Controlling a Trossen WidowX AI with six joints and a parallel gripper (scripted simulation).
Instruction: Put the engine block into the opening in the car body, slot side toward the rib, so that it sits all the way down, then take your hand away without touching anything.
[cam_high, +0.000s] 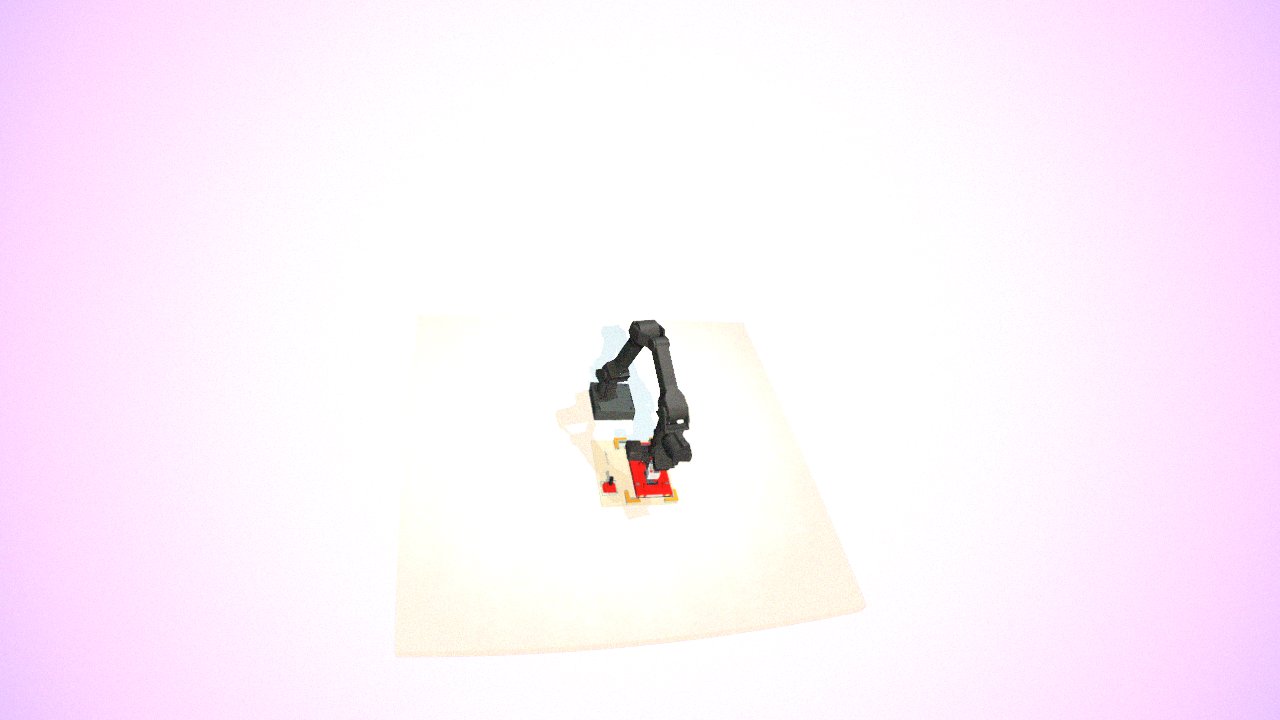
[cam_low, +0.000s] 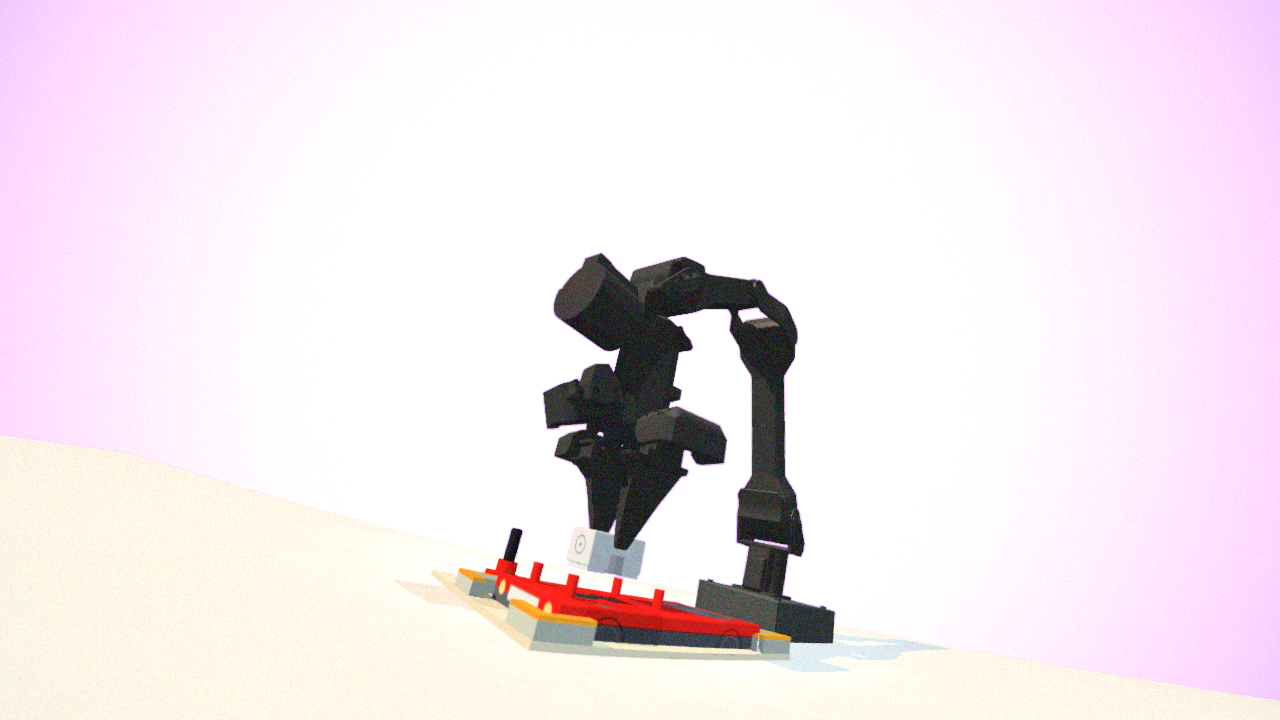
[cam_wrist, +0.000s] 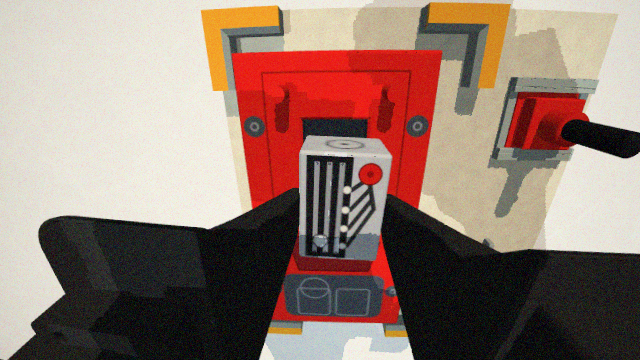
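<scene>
The engine block lies 10 mm below my gripper tip. Also, from my gripper tip: black peg 130 mm to the right, 30 mm below; beige base plate 50 mm below, 40 mm behind, 20 mm to the right.
</scene>
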